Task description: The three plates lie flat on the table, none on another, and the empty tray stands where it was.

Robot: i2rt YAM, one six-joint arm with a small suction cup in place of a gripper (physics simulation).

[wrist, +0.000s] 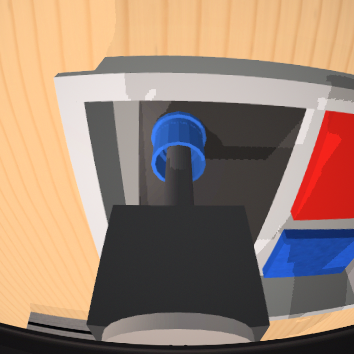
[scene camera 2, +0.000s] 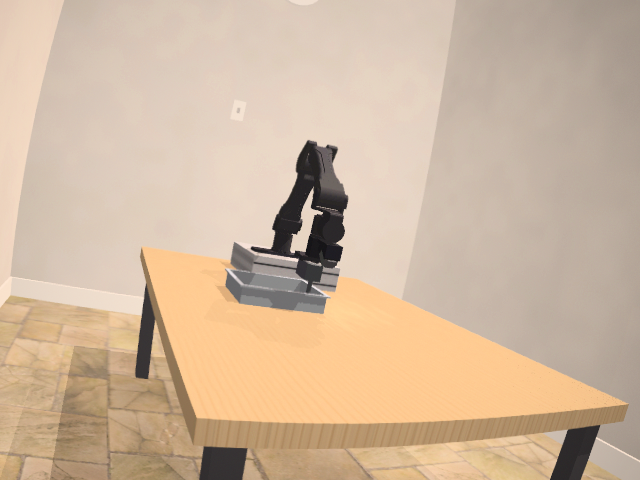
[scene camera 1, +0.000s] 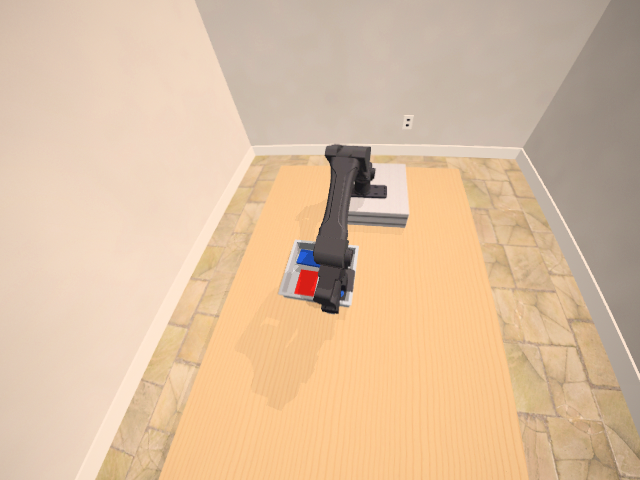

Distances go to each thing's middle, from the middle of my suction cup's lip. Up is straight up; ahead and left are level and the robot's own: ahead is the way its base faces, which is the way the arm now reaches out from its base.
I see the black plate (wrist: 247, 147) 4 cm behind my suction cup, 2 cm to the right of it and 1 cm below it. The rest, counted from my suction cup: grey tray (scene camera 2: 249, 288) 7 cm to the right, 7 cm behind; then blue plate (wrist: 298, 252) 13 cm to the right, 13 cm behind, 1 cm below; then red plate (wrist: 318, 195) 12 cm to the right, 3 cm behind, 1 cm below.
